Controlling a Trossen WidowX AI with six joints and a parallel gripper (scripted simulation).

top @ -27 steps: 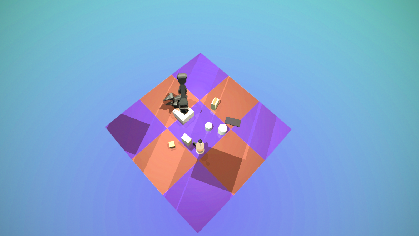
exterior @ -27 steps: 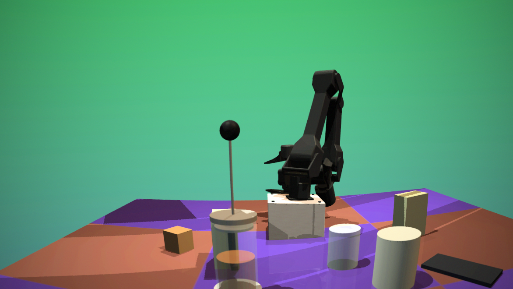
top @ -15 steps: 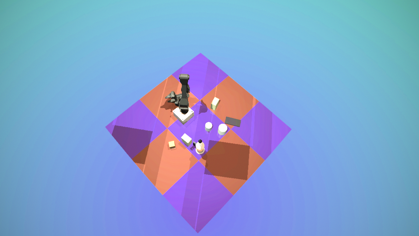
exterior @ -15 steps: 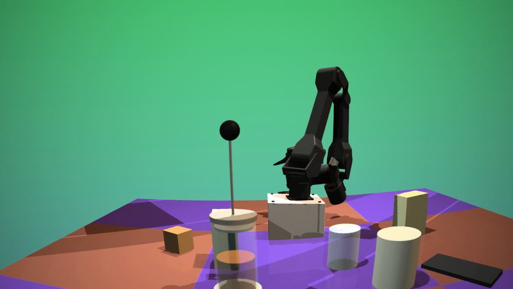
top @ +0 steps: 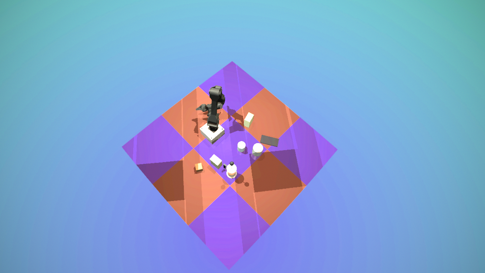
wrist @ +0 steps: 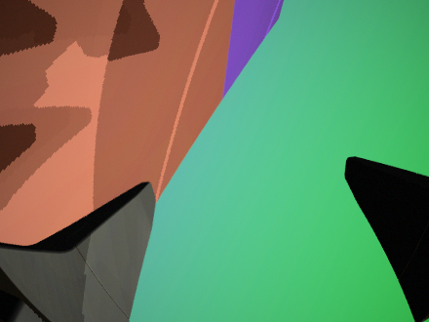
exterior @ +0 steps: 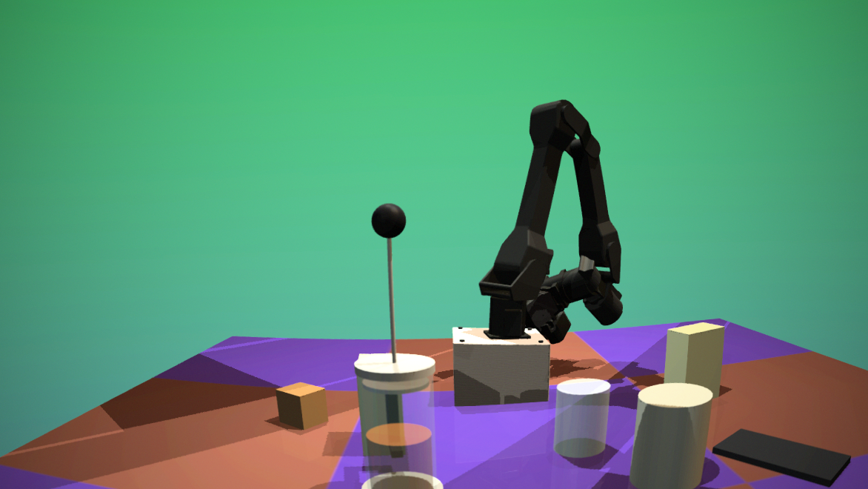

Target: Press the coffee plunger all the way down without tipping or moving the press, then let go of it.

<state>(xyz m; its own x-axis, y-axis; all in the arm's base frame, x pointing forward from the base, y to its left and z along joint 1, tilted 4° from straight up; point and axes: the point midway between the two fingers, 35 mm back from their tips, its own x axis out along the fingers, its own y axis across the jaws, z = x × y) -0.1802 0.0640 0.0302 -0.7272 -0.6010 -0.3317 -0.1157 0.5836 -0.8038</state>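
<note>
The coffee press lies 53 cm ahead of my gripper tip, 23 cm to the right of it and 3 cm above it. Round my gripper tip: black slab: 62 cm ahead, 19 cm to the left, 10 cm below; orange cube: 32 cm ahead, 35 cm to the right, 8 cm below.
</note>
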